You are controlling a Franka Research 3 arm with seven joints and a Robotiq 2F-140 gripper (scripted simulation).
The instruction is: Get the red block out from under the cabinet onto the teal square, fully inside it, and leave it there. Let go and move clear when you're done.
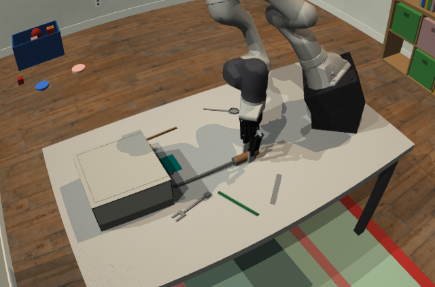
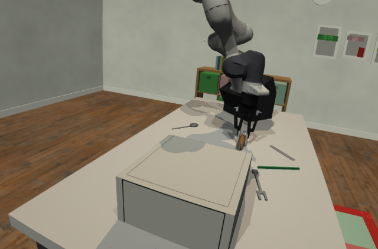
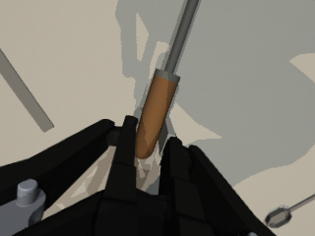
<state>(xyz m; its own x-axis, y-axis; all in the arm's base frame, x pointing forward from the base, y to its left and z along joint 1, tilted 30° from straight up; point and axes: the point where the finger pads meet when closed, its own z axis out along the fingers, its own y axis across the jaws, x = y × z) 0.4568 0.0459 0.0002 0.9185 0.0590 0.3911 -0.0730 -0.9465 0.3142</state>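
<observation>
Right now my hand is 28 cm short of the teal square, 14 cm to the left of it and 4 cm above it. Also, from my hand: grey strip (19 cm to the left, 4 cm below, 1 cm ahead); tool with grey shaft (14 cm ahead, 5 cm to the right, 2 cm below); green stick (17 cm ahead, 16 cm to the left, 3 cm below).
</observation>
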